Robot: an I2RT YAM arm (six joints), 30 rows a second.
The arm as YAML. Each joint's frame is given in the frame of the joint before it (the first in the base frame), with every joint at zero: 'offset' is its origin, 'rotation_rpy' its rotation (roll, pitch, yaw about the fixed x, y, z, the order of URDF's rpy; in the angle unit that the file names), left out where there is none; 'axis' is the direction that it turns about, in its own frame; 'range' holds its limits. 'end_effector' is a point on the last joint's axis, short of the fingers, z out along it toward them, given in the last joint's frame.
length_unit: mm
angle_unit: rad
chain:
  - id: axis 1
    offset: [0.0, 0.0, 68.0]
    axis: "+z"
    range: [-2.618, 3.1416]
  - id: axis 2
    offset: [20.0, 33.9, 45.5]
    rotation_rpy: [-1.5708, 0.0, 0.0]
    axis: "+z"
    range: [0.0, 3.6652]
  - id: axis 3
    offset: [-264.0, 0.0, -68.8]
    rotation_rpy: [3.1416, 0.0, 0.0]
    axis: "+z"
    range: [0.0, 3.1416]
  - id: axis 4
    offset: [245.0, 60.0, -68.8]
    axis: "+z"
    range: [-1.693, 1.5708]
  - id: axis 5
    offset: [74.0, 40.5, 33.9]
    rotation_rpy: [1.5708, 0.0, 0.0]
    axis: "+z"
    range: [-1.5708, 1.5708]
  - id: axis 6
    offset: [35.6, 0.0, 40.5]
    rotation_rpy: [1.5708, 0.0, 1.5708]
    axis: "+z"
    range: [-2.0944, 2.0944]
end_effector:
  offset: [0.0, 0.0, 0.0]
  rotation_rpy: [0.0, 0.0, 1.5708]
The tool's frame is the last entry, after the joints.
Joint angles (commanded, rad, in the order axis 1, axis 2, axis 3, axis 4, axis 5, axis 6), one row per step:
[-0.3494, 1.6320, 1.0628, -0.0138, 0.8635, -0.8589]
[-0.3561, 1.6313, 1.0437, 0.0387, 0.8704, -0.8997]
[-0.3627, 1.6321, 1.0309, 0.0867, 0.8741, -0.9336]
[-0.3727, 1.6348, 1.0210, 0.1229, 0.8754, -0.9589]
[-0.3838, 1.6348, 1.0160, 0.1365, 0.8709, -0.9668]
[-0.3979, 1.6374, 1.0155, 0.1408, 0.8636, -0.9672]
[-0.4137, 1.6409, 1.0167, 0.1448, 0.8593, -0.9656]
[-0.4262, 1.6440, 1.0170, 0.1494, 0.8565, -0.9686]
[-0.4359, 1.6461, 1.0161, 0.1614, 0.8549, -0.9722]
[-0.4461, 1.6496, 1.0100, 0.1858, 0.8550, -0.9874]
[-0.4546, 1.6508, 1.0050, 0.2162, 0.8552, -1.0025]
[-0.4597, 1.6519, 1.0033, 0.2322, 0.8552, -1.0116]
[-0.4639, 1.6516, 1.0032, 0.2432, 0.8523, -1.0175]
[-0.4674, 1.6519, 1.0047, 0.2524, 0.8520, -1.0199]
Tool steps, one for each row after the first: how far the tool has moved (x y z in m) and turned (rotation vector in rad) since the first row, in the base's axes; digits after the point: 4 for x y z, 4 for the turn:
[-0.0012, -0.0023, -0.0015, -0.0254, 0.0062, 0.0016]
[-0.0016, -0.0047, -0.0018, -0.0477, 0.0055, 0.0028]
[-0.0025, -0.0082, -0.0028, -0.0631, 0.0071, -0.0005]
[-0.0042, -0.0117, -0.0033, -0.0662, 0.0057, -0.0053]
[-0.0059, -0.0163, -0.0040, -0.0636, 0.0040, -0.0129]
[-0.0076, -0.0216, -0.0045, -0.0620, 0.0005, -0.0255]
[-0.0091, -0.0258, -0.0051, -0.0623, 0.0014, -0.0346]
[-0.0101, -0.0291, -0.0051, -0.0660, -0.0035, -0.0419]
[-0.0114, -0.0326, -0.0061, -0.0756, -0.0027, -0.0477]
[-0.0123, -0.0355, -0.0055, -0.0892, -0.0105, -0.0524]
[-0.0127, -0.0374, -0.0050, -0.0968, -0.0138, -0.0552]
[-0.0131, -0.0388, -0.0039, -0.1018, -0.0189, -0.0554]
[-0.0132, -0.0402, -0.0027, -0.1067, -0.0260, -0.0583]

